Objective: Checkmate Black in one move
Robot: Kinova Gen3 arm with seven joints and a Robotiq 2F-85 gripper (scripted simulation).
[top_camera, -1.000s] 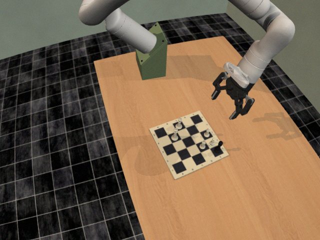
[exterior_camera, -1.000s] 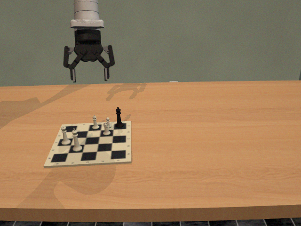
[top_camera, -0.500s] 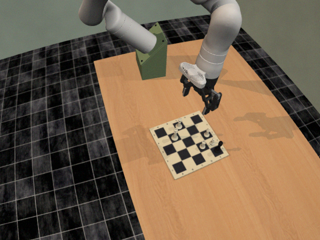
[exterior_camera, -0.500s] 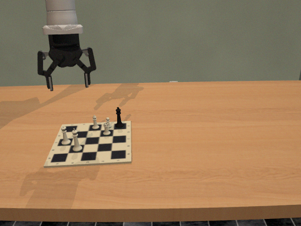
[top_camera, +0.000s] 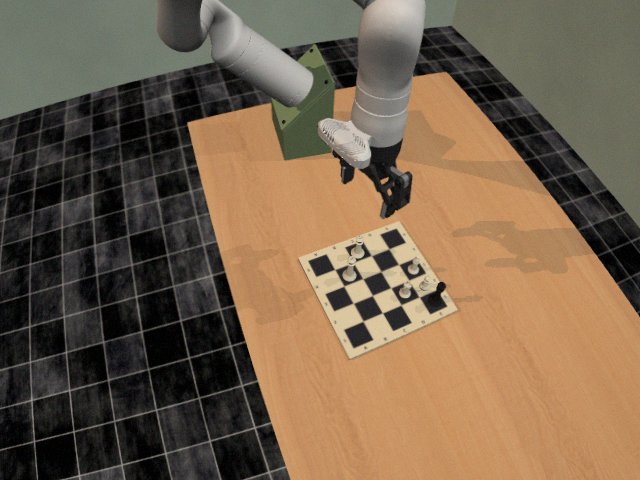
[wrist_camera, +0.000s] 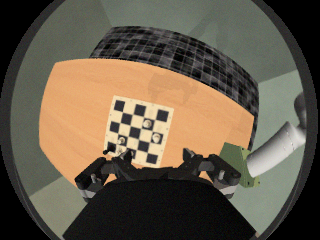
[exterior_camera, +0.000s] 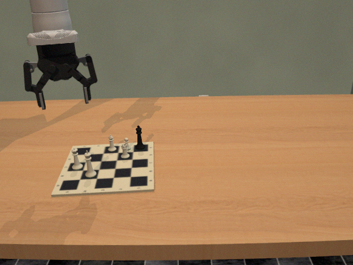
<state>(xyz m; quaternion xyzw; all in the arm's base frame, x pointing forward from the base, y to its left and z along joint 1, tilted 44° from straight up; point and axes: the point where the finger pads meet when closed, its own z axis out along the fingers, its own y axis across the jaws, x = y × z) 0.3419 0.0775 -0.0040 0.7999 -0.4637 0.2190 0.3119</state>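
The white chess piece lies 14 cm below my hand. From my hand the other things lie so: white pawn (9 cm ahead, 10 cm to the left, 15 cm below); then chessboard (7 cm ahead, 2 cm to the left, 17 cm below); then tall white piece (5 cm ahead, 3 cm to the right, 13 cm below).
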